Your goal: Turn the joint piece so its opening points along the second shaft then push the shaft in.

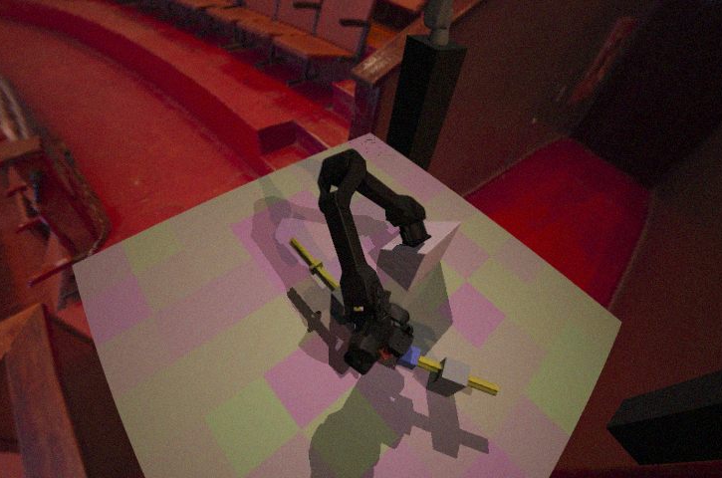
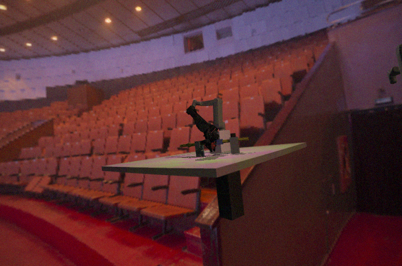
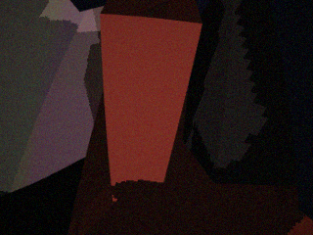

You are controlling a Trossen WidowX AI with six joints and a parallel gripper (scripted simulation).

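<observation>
The red square joint piece is 50 mm above my gripper tip.
</observation>
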